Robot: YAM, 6 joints.
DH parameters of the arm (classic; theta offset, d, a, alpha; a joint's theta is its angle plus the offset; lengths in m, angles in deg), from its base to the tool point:
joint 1: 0 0.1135 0.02 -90
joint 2: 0 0 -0.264 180
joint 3: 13.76 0 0.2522 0
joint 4: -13.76 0 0.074 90
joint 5: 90 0 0 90
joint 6: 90 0.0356 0 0
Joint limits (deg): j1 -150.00..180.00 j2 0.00..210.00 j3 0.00..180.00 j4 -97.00..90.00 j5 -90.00..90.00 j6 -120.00..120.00
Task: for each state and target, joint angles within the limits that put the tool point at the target. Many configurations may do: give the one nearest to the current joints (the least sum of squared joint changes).
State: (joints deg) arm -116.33 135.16 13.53 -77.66 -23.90 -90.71
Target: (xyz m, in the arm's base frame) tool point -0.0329 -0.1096 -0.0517
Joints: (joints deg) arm -113.93 157.08 43.06 -55.25 -23.82 -90.71
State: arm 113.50 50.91 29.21 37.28 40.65 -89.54
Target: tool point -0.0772 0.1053 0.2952
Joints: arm 136.11 27.94 16.55 39.30 38.94 -89.54
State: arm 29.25 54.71 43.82 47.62 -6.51 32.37
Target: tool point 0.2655 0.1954 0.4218
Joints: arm 35.65 82.01 66.30 46.15 -6.48 32.37
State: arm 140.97 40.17 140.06 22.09 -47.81 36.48
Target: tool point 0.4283 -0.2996 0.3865
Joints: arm 148.02 18.65 148.64 25.97 -50.07 36.48
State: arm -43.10 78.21 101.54 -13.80 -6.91 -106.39
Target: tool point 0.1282 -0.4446 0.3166
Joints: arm -74.24 110.24 96.88 -11.71 -4.27 -106.39
